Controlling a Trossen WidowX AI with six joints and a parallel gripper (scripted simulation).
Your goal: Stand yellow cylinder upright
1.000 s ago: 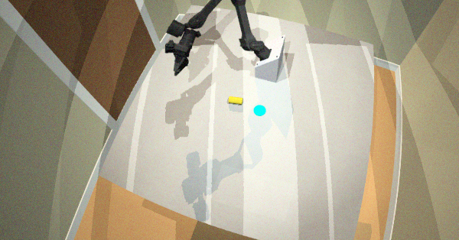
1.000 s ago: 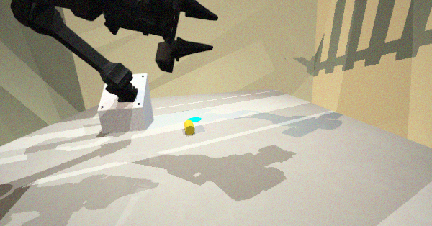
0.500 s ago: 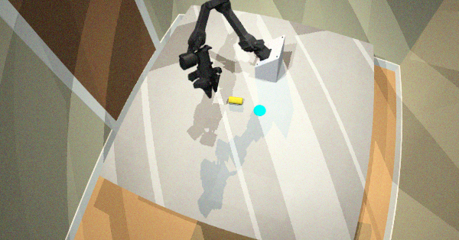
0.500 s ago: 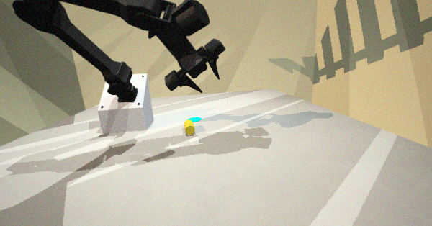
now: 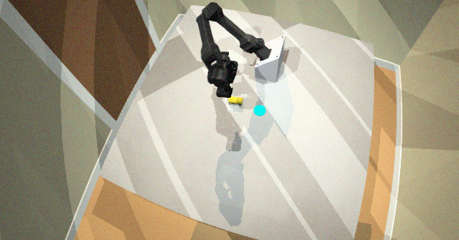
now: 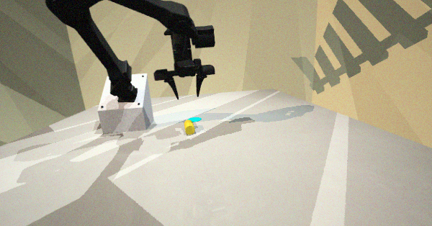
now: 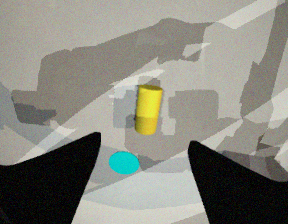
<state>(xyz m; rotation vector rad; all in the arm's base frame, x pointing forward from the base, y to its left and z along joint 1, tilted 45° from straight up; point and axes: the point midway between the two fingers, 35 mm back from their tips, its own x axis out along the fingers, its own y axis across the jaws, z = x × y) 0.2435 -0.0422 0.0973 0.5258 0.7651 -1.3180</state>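
The yellow tall cylinder is 1 cm behind my gripper tip, 2 cm to the left of it and 11 cm below it. From my gripper tip the other things lie so: cyan circle 14 cm to the left, 12 cm below.
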